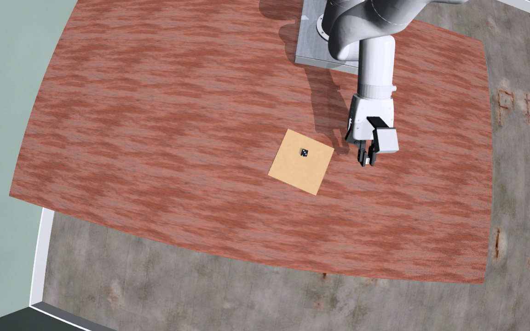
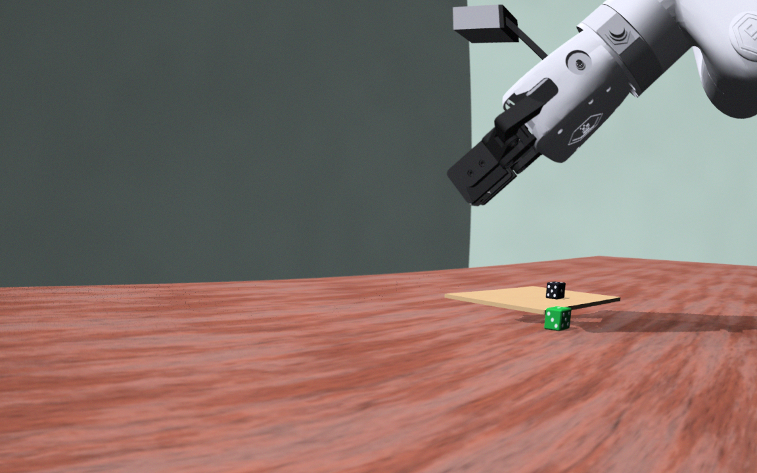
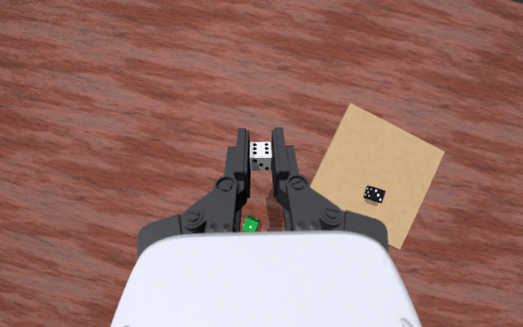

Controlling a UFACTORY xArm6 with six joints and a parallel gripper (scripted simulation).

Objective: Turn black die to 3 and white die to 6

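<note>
My gripper is now 110 mm above the green die, 70 mm past it and 10 mm to the right of it. Also, from my hand: white die: 10 mm below, 10 mm ahead; then tan mat: 150 mm to the right, 110 mm below; then black die: 140 mm to the right, 100 mm below, 30 mm behind.
</note>
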